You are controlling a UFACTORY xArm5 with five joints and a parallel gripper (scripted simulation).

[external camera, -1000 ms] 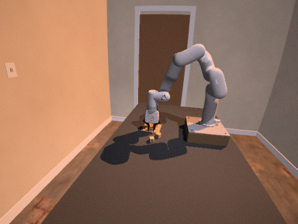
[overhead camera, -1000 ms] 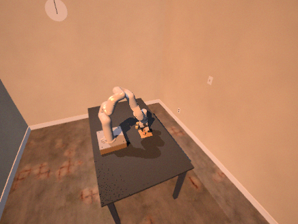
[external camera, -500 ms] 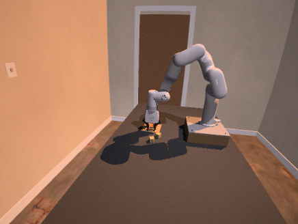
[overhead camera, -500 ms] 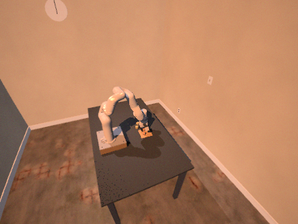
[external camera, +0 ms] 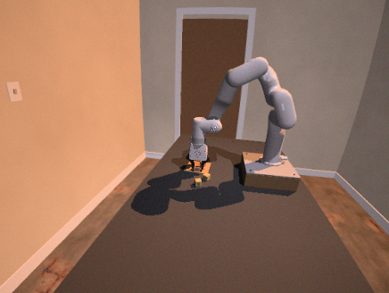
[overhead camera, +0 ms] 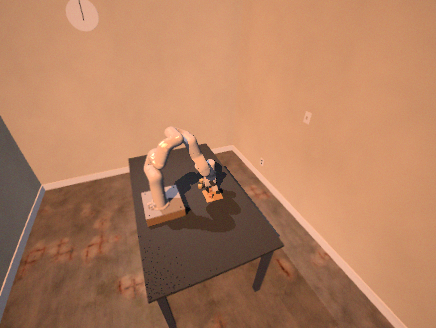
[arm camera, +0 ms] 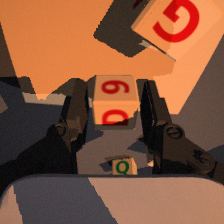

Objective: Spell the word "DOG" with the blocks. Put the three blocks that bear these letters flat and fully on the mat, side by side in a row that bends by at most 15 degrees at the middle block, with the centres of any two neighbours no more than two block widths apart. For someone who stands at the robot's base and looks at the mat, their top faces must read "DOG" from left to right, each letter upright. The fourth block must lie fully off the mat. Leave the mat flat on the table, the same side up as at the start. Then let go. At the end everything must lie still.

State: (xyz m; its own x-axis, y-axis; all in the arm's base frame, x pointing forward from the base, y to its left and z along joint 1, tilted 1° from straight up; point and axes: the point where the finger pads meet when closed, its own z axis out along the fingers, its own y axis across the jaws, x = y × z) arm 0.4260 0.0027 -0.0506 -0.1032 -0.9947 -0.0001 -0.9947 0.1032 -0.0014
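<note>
Now: the orange mat 5 cm to the right of my hand and 3 cm below it.
</note>
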